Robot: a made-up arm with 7 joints. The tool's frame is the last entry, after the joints.
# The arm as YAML. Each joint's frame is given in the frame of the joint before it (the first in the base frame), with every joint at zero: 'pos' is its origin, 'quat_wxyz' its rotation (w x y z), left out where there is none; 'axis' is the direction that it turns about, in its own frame. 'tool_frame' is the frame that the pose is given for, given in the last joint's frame.
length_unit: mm
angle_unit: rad
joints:
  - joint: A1
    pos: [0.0, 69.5, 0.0]
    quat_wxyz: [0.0, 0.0, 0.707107, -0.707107]
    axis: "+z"
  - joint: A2
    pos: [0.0, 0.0, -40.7]
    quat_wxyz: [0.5, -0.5, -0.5, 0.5]
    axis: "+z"
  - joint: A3
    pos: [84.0, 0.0, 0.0]
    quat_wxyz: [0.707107, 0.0, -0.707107, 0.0]
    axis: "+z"
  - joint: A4
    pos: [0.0, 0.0, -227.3]
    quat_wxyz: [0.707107, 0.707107, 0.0, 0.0]
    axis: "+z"
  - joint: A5
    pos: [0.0, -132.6, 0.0]
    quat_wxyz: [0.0, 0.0, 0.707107, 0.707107]
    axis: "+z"
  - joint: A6
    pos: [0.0, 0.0, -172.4]
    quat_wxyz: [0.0, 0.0, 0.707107, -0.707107]
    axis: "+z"
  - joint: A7
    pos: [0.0, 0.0, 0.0]
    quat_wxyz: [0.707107, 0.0, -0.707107, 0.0]
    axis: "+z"
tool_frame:
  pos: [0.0, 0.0, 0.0]
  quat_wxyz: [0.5, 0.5, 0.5, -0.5]
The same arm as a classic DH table. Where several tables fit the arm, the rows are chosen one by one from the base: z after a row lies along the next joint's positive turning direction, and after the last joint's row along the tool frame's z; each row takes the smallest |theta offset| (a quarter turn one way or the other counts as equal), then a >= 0, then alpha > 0; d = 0 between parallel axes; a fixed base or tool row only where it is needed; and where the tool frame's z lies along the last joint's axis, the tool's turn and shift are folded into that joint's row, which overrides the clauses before.
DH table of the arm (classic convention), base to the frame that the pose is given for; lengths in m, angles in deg. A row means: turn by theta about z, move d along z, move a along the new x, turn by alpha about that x. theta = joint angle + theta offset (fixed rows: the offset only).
base (fixed): a 0.0000, alpha 90.00, d 0.0000, theta_offset 0.00
A1: a 0.0000, alpha 90.00, d -0.1102, theta_offset 90.00
A2: a 0.0000, alpha 90.00, d 0.0000, theta_offset 90.00
A3: a 0.0000, alpha 90.00, d -0.3113, theta_offset 90.00
A4: a 0.0000, alpha -90.00, d 0.0000, theta_offset 0.00
A5: a 0.0000, alpha -90.00, d -0.3050, theta_offset 0.00
A6: a 0.0000, alpha 90.00, d 0.0000, theta_offset -90.00
A7: a 0.0000, alpha 90.00, d 0.0000, theta_offset 90.00
tool (fixed): a 0.0000, alpha 0.00, d 0.0000, theta_offset -90.00

